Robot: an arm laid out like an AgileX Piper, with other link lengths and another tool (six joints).
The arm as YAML. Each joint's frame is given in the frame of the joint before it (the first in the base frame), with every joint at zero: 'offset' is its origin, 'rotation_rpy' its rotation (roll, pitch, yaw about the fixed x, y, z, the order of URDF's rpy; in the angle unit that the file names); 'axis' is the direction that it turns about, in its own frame. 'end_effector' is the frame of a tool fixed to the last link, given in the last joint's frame.
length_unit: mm
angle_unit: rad
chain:
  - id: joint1
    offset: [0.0, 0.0, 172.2]
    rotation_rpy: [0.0, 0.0, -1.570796]
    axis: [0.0, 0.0, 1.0]
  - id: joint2
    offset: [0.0, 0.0, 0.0]
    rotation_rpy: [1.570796, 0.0, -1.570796]
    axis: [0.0, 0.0, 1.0]
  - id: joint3
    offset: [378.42, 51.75, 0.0]
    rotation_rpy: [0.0, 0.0, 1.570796]
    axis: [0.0, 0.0, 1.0]
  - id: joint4
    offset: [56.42, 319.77, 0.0]
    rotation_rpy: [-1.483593, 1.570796, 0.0]
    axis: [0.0, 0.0, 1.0]
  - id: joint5
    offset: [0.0, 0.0, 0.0]
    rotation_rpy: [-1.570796, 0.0, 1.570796]
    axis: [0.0, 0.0, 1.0]
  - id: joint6
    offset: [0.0, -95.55, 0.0]
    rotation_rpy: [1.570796, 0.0, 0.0]
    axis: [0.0, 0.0, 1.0]
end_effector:
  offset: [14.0, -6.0, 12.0]
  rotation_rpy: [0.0, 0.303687, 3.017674]
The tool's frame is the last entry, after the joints.
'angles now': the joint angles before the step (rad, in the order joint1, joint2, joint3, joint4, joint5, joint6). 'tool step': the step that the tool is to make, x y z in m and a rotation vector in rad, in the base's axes. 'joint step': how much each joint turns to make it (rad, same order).
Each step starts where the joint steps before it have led.
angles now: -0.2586 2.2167 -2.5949 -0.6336 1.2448 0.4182
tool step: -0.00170 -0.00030 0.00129 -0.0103 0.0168 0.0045
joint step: 0.0000 -0.0020 -0.0001 -0.0048 0.0065 -0.0187
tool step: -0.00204 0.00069 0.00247 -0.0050 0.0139 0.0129
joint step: 0.0000 -0.0049 0.0001 0.0057 0.0045 -0.0235
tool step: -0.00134 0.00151 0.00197 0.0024 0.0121 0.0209
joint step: 0.0000 -0.0049 0.0000 0.0171 0.0028 -0.0267
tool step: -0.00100 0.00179 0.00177 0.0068 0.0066 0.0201
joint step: 0.0000 -0.0047 -0.0001 0.0201 0.0017 -0.0211
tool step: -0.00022 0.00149 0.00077 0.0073 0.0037 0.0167
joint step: 0.0000 -0.0027 0.0001 0.0178 0.0001 -0.0152
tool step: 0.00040 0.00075 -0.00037 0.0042 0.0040 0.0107
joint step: 0.0000 -0.0003 0.0002 0.0107 -0.0001 -0.0100
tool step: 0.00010 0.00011 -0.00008 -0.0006 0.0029 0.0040
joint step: 0.0000 0.0002 -0.0003 0.0023 0.0001 -0.0053
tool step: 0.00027 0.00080 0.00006 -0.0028 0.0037 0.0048
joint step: 0.0015 -0.0001 0.0002 0.0000 -0.0001 -0.0056
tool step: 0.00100 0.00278 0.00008 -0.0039 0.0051 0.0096
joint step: 0.0051 -0.0001 0.0001 0.0000 -0.0001 -0.0078
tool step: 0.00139 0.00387 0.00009 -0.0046 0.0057 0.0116
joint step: 0.0071 0.0002 -0.0004 -0.0005 0.0003 -0.0085
